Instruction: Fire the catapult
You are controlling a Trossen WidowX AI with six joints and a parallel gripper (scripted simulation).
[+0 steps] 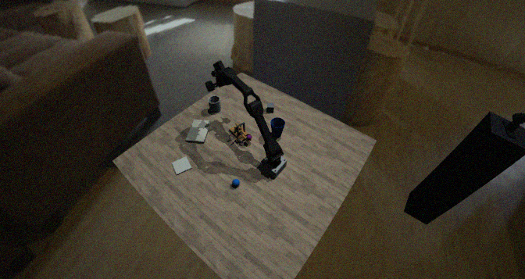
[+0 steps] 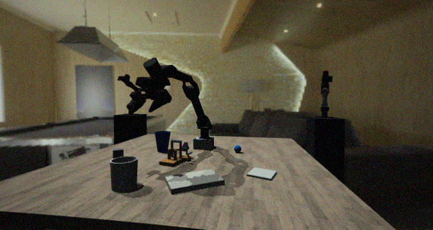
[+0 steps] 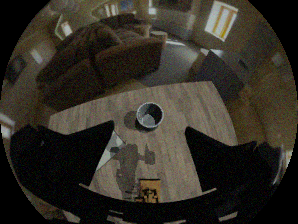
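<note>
The purple ball lies 340 mm behind my gripper tip, 80 mm to the left of it and 210 mm below it. The rest, counted from my gripper tip: white flat slab 220 mm to the left, 260 mm below; white mug 80 mm ahead, 20 mm to the right, 240 mm below; wooden catapult 270 mm behind, 80 mm to the left, 220 mm below.
</note>
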